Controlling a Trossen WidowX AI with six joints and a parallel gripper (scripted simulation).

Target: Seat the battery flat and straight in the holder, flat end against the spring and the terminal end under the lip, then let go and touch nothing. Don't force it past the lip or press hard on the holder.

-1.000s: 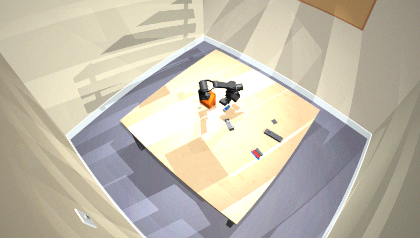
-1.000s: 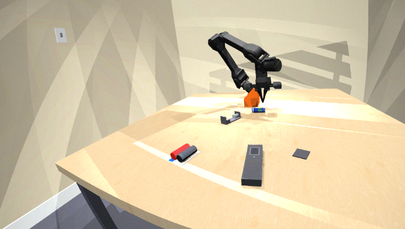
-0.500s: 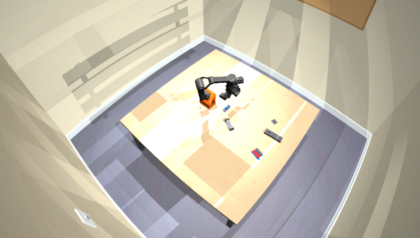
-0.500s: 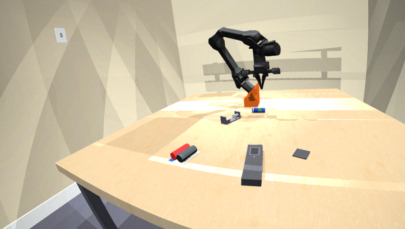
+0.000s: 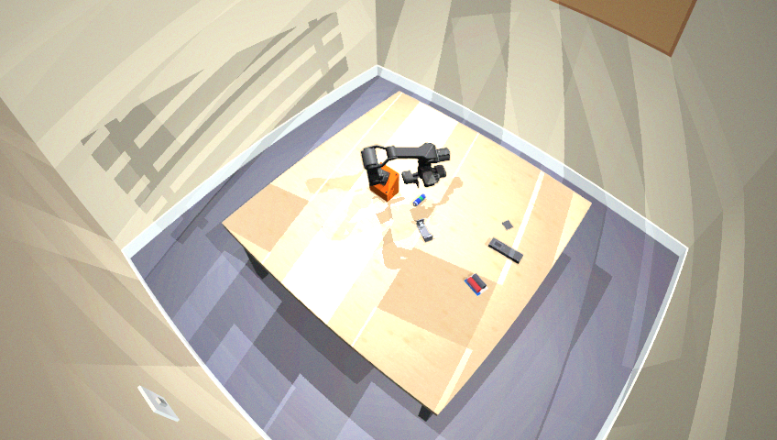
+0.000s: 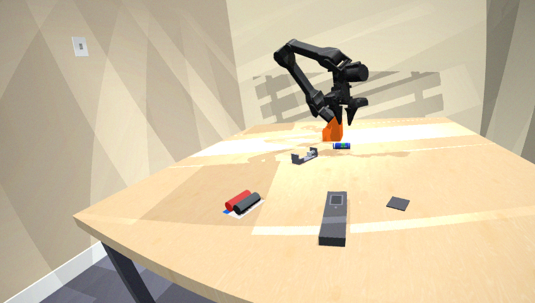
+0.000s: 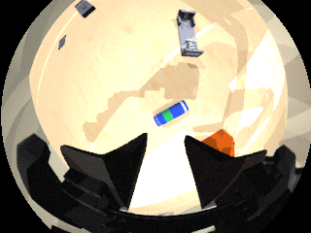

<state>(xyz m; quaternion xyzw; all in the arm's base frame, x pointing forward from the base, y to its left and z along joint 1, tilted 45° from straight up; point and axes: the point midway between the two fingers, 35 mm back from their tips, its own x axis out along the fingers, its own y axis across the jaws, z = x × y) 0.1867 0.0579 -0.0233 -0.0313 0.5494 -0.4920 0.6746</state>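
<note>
The green battery lies 8 cm below my gripper tip and 2 cm to the right of it. The rest, counted from my gripper tip: white card (43 cm ahead, 23 cm to the right, 8 cm below); then remote control (46 cm ahead, 8 cm below, 1 cm to the right); then battery door (40 cm ahead, 12 cm to the left, 9 cm below).
</note>
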